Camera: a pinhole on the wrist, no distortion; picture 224 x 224 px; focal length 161.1 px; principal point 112.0 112.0 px. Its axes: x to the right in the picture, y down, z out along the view. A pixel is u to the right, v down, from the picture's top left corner.
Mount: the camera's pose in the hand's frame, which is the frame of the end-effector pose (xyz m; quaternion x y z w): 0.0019 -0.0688 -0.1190 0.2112 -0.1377 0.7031 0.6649
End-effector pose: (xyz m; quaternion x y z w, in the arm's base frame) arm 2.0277 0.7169 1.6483 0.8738 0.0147 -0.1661 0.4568
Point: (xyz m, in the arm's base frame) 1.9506 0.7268 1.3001
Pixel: 92 119
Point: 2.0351 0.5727 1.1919
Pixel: 124 81
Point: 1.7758 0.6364 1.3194
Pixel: 127 177
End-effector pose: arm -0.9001 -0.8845 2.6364 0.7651 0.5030 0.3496 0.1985
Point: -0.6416 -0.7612 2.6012
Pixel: outside the picture
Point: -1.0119 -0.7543 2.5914
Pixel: 53 27
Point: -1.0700 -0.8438 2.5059
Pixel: 14 195
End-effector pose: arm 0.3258 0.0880 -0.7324 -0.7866 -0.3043 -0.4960 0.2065
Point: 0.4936 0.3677 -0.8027
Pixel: 189 102
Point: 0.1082 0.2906 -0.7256
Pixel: outside the picture
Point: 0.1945 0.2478 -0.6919
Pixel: 49 98
